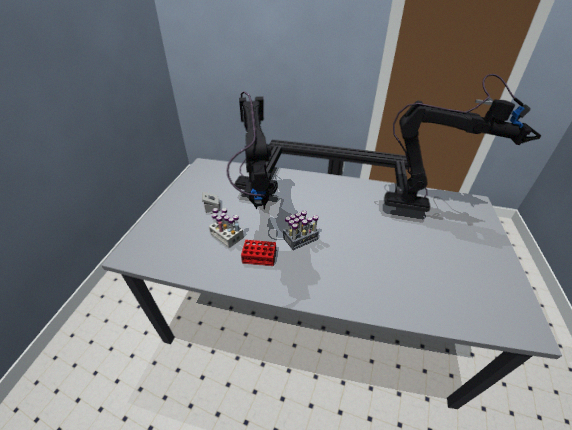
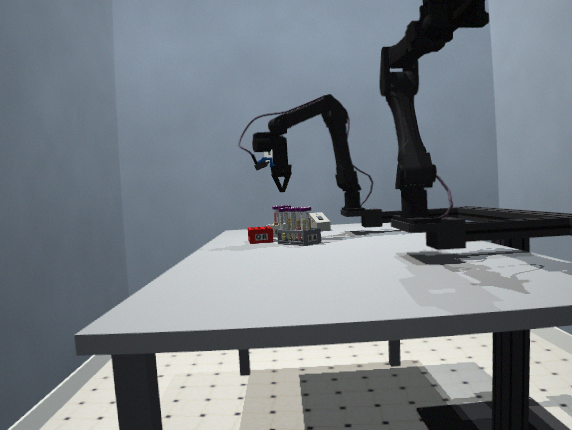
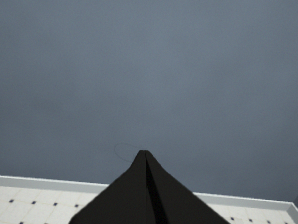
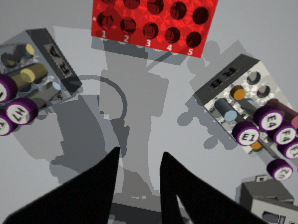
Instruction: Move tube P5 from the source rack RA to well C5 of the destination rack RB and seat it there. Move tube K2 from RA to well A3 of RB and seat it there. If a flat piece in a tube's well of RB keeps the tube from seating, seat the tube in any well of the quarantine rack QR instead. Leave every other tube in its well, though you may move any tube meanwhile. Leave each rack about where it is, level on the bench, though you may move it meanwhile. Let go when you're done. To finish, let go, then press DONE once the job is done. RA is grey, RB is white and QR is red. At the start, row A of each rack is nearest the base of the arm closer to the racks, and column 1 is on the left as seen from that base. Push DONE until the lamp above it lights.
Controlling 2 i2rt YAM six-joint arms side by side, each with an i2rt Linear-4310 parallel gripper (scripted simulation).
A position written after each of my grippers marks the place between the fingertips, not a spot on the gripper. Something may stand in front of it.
In view: my left gripper [image 3: 143, 158], my right gripper [image 4: 140, 157], a red rack QR [image 1: 264, 252] and a tube [image 4: 26, 109].
Image 3 misses the red rack QR: it is out of frame.
